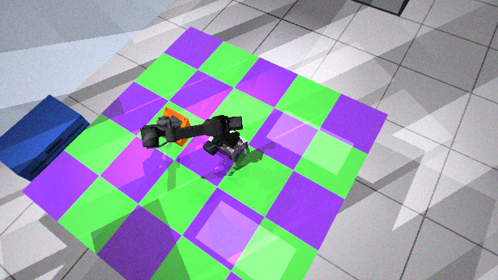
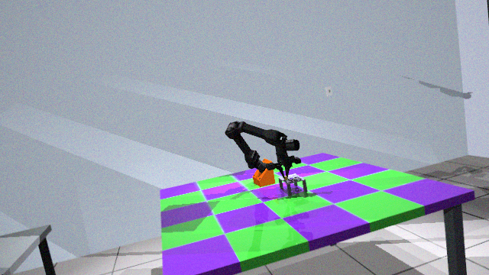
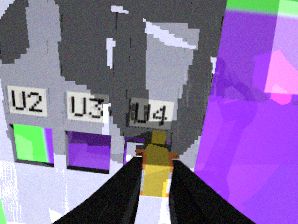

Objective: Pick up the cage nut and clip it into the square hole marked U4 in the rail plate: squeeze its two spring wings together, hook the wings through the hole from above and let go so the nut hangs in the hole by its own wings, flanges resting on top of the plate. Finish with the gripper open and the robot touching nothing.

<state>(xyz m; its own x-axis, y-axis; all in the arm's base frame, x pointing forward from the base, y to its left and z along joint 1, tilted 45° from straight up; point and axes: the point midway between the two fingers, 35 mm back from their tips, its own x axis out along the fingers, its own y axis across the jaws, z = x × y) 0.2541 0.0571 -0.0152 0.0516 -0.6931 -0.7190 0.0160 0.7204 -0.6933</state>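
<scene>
Now: gripper tip 10 mm above the cage nut.
</scene>
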